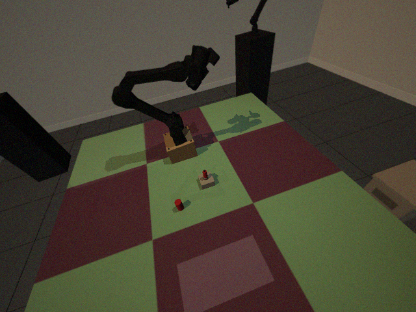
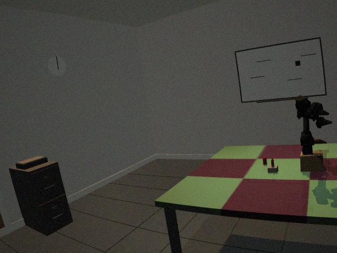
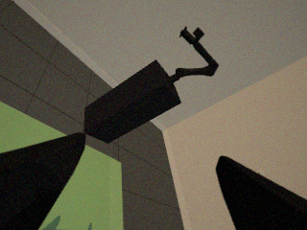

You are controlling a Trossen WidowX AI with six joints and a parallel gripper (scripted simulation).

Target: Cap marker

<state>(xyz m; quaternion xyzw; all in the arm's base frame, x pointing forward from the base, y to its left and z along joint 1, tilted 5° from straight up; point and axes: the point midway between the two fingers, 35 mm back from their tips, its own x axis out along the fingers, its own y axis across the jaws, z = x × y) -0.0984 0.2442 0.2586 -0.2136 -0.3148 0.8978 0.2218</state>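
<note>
Now: gripper tip 430 mm short of the red cap, 360 mm to the left of it and 350 mm above it. The rest, counted from my gripper tip: holder block: 360 mm below, 360 mm ahead, 200 mm to the right.
</note>
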